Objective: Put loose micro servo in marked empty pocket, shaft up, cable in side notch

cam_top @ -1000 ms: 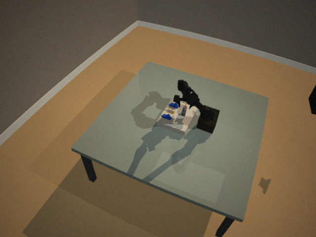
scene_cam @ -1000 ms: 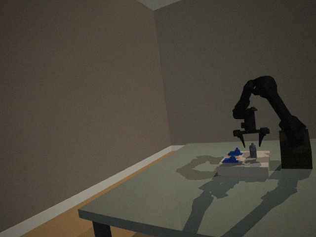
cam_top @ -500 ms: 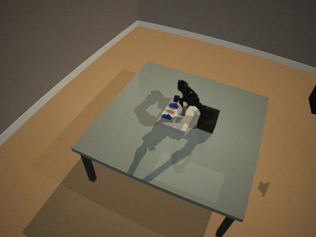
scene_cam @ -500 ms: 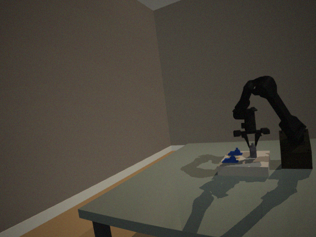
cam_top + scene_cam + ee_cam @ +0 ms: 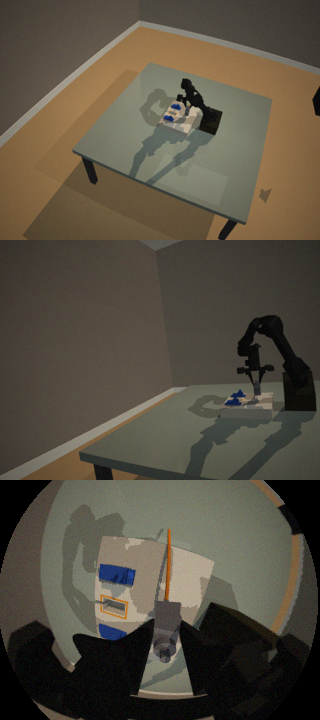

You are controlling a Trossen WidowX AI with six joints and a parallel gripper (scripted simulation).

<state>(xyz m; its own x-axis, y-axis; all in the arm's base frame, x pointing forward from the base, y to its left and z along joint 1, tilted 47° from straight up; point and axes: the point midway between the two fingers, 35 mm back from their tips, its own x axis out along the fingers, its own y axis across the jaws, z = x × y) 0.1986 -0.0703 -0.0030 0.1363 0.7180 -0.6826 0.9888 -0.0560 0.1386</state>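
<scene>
The white deck lies 100 mm below my gripper tip, 40 mm to the left of it and 10 mm ahead of it.
</scene>
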